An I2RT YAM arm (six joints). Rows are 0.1 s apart.
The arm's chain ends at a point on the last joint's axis. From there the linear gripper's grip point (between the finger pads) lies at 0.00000 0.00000 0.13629 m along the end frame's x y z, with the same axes.
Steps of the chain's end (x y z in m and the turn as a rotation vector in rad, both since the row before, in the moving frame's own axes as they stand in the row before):
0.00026 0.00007 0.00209 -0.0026 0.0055 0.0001
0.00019 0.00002 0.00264 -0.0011 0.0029 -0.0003
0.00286 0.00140 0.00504 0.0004 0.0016 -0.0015
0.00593 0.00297 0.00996 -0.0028 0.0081 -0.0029
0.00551 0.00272 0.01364 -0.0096 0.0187 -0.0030
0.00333 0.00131 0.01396 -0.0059 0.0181 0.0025
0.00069 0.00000 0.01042 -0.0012 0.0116 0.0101
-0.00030 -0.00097 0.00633 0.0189 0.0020 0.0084
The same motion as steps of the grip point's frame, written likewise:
0.00101 0.00042 0.00209 -0.0026 0.0055 0.0001
0.00059 0.00017 0.00264 -0.0011 0.0029 -0.0003
0.00308 0.00135 0.00504 0.0004 0.0016 -0.0015
0.00703 0.00335 0.00995 -0.0028 0.0081 -0.0029
0.00806 0.00402 0.01361 -0.0096 0.0187 -0.0030
0.00580 0.00212 0.01394 -0.0059 0.0181 0.0025
0.00227 0.00017 0.01041 -0.0012 0.0116 0.0101
-0.00002 -0.00354 0.00631 0.0189 0.0020 0.0084

